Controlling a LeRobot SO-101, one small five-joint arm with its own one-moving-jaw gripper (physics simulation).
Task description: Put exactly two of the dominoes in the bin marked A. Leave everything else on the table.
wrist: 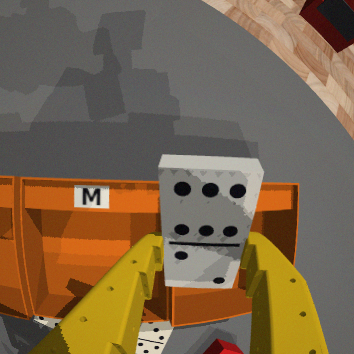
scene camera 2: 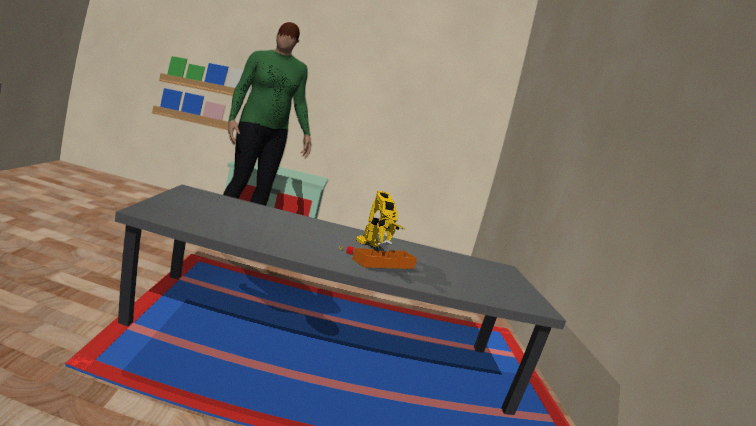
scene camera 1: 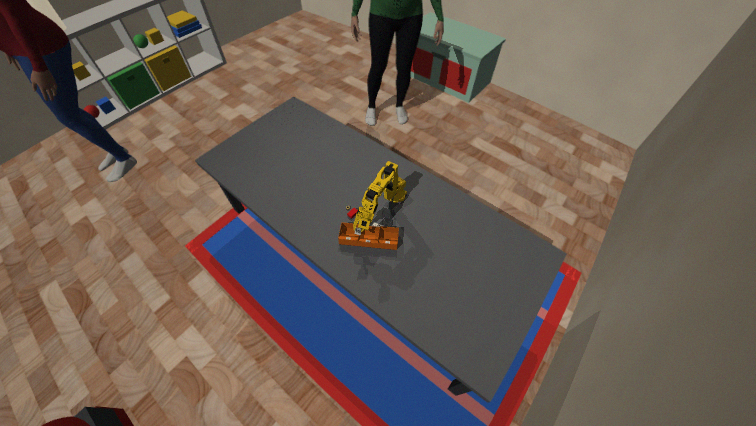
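My gripper is shut on a white domino, its jaws pressing on both sides. The domino shows six black dots above its line and two below. In the wrist view it is drawn over the right end of the orange three-part bin, across the divider beside compartment M and part of the rightmost compartment. The letter there is hidden behind the domino. Two more dominoes lie on the table behind the bin, one near the divider, one further left, partly hidden.
A red block lies on the grey table behind the bin's A end. A small yellowish thing lies beyond it. The bin's walls and dividers stand up under the gripper.
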